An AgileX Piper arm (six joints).
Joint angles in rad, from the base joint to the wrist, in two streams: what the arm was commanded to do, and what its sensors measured. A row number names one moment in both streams.
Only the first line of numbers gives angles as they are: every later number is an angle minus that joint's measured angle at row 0.
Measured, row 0:
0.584 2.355 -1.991 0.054 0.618 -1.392
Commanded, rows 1 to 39:
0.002 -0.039 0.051 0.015 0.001 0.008
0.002 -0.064 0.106 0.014 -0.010 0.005
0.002 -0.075 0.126 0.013 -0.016 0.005
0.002 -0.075 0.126 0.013 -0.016 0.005
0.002 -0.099 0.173 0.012 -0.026 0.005
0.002 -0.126 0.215 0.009 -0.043 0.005
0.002 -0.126 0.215 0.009 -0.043 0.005
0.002 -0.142 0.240 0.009 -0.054 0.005
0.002 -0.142 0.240 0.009 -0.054 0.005
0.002 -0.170 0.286 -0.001 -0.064 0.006
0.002 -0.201 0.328 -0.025 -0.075 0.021
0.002 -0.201 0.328 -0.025 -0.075 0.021
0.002 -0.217 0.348 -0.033 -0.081 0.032
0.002 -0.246 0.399 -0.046 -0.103 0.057
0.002 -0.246 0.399 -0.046 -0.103 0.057
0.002 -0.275 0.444 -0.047 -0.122 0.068
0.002 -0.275 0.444 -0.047 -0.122 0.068
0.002 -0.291 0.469 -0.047 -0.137 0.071
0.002 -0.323 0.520 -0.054 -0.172 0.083
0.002 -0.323 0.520 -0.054 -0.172 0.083
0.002 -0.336 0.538 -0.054 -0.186 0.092
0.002 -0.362 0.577 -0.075 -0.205 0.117
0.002 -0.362 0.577 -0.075 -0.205 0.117
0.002 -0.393 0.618 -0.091 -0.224 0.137
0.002 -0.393 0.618 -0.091 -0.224 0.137
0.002 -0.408 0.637 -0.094 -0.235 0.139
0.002 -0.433 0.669 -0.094 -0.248 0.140
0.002 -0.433 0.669 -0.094 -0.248 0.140
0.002 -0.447 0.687 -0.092 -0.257 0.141
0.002 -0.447 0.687 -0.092 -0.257 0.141
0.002 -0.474 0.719 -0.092 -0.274 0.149
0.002 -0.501 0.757 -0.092 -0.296 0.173
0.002 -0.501 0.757 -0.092 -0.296 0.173
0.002 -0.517 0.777 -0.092 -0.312 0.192
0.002 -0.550 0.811 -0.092 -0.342 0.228
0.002 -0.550 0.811 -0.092 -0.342 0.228
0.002 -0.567 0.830 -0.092 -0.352 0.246
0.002 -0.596 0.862 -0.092 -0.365 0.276
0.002 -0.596 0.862 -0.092 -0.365 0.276
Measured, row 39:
0.000 -0.549 0.821 -0.091 -0.338 0.221
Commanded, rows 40 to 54:
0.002 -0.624 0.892 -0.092 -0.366 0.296
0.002 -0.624 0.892 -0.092 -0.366 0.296
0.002 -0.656 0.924 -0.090 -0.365 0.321
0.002 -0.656 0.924 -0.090 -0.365 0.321
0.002 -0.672 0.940 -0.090 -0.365 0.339
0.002 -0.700 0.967 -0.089 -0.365 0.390
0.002 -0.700 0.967 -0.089 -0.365 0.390
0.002 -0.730 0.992 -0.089 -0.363 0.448
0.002 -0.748 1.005 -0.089 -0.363 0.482
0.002 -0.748 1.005 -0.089 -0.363 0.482
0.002 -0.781 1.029 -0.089 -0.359 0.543
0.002 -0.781 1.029 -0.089 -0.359 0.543
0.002 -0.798 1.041 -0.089 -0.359 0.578
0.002 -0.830 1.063 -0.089 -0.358 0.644
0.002 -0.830 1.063 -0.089 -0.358 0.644
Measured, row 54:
0.000 -0.782 1.034 -0.091 -0.362 0.543
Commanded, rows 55 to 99:
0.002 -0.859 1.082 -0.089 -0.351 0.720
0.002 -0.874 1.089 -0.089 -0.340 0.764
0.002 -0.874 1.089 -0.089 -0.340 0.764
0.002 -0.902 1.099 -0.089 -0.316 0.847
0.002 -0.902 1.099 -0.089 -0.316 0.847
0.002 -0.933 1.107 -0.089 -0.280 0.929
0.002 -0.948 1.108 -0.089 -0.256 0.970
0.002 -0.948 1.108 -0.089 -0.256 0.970
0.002 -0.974 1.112 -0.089 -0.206 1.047
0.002 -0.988 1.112 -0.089 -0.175 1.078
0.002 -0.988 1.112 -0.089 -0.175 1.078
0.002 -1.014 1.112 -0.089 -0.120 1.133
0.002 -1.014 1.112 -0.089 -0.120 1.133
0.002 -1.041 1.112 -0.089 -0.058 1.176
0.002 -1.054 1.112 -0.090 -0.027 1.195
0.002 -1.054 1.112 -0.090 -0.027 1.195
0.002 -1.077 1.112 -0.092 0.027 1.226
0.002 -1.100 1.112 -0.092 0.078 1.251
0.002 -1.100 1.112 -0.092 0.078 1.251
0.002 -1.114 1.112 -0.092 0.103 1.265
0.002 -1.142 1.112 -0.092 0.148 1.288
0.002 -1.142 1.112 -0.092 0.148 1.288
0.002 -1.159 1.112 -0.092 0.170 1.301
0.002 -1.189 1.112 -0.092 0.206 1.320
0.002 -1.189 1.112 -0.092 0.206 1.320
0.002 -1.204 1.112 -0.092 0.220 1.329
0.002 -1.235 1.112 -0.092 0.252 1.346
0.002 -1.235 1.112 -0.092 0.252 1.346
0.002 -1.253 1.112 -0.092 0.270 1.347
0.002 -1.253 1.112 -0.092 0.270 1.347
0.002 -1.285 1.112 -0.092 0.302 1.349
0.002 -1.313 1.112 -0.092 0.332 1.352
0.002 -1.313 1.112 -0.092 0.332 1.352
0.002 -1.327 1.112 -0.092 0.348 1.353
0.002 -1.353 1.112 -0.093 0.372 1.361
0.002 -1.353 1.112 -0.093 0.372 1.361
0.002 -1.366 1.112 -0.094 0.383 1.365
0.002 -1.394 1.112 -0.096 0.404 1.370
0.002 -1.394 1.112 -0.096 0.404 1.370
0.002 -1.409 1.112 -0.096 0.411 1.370
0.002 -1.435 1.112 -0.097 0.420 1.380
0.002 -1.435 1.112 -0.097 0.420 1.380
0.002 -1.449 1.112 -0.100 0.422 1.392
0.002 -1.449 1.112 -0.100 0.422 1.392
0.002 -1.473 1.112 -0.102 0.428 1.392
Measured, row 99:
0.003 -1.437 1.106 -0.091 0.409 1.373
